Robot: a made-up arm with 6 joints.
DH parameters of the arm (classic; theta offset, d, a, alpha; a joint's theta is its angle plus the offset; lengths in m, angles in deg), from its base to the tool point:
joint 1: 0 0.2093 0 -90
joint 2: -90 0 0.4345 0
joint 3: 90 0.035 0 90
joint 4: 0 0.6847 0 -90
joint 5: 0 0 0 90
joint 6: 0 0.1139 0 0
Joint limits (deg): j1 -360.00..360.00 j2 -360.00..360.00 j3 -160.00..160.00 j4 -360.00..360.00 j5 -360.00..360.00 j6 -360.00..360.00
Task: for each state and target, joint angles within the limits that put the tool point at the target. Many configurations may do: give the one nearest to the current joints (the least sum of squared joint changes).
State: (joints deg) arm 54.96 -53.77 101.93 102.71 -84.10 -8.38
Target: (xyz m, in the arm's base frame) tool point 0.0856 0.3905 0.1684
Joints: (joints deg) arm 87.33 -21.61 146.85 113.07 -77.57 -8.38
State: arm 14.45 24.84 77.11 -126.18 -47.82 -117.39
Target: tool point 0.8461 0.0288 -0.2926
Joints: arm -4.25 70.85 72.25 -126.80 -38.18 -117.39
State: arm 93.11 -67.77 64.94 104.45 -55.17 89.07
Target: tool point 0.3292 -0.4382 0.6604
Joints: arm 119.41 -122.27 104.98 108.18 -79.98 89.07
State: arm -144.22 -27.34 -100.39 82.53 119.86 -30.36
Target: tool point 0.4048 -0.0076 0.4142
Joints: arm -165.05 24.55 -133.43 86.82 137.56 -30.36
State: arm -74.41 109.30 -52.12 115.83 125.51 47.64
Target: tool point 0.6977 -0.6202 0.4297
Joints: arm -49.17 108.26 -49.43 114.38 122.60 47.64
